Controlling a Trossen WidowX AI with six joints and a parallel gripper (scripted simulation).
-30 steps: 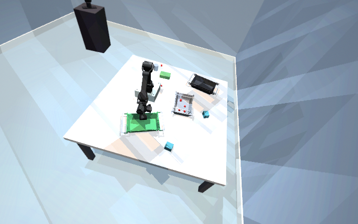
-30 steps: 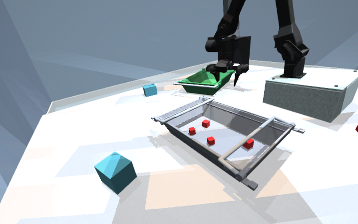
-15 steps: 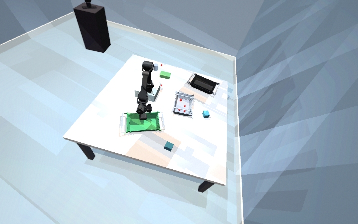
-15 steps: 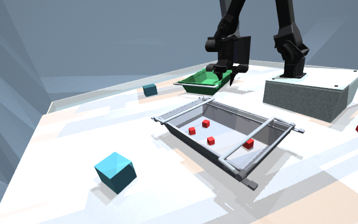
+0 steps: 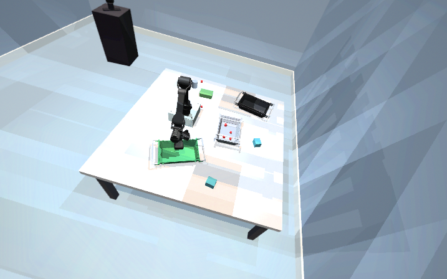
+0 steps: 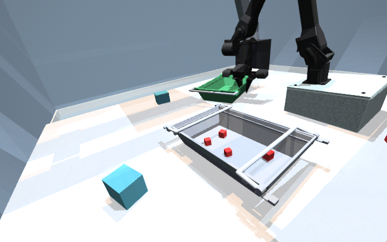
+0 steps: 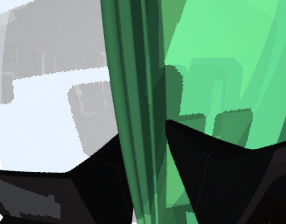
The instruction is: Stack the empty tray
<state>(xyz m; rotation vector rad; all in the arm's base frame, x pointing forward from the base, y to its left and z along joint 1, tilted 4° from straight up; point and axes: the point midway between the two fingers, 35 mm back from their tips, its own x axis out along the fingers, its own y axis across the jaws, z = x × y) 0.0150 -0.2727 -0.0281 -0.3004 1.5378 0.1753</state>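
The green tray lies 2 cm ahead of my gripper tip, 8 cm to the right of it and 3 cm above it. The rest, counted from my gripper tip: green block (10 cm ahead, 66 cm to the left, 1 cm above); then red block (9 cm ahead, 47 cm to the left).
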